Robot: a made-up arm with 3 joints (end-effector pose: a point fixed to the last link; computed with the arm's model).
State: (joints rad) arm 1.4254 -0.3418 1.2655
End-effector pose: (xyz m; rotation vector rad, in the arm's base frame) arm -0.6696 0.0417 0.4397 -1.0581 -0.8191 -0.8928
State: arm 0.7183 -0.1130 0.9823
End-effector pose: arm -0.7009 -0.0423 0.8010 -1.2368 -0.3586 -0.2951
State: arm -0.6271 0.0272 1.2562
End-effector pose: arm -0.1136 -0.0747 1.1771 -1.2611 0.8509 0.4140
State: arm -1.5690 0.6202 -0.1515
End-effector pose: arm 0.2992 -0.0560 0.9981 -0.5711 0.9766 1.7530
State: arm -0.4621 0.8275 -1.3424
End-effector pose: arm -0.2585 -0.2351 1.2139 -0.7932 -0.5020 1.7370
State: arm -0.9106 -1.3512 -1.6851
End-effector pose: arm 0.1636 -0.1449 0.9982 -1.3972 1.8520 -1.4735
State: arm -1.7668 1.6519 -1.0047
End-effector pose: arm 0.3438 0.0122 0.9005 -0.5964 1.2387 1.7801
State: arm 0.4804 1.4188 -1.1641
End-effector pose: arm -0.7009 -0.0843 0.8942 -1.4367 -0.5573 0.4085
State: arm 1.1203 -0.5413 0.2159
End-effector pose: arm -0.7490 -0.1118 0.5449 -1.8633 -1.2172 0.3153
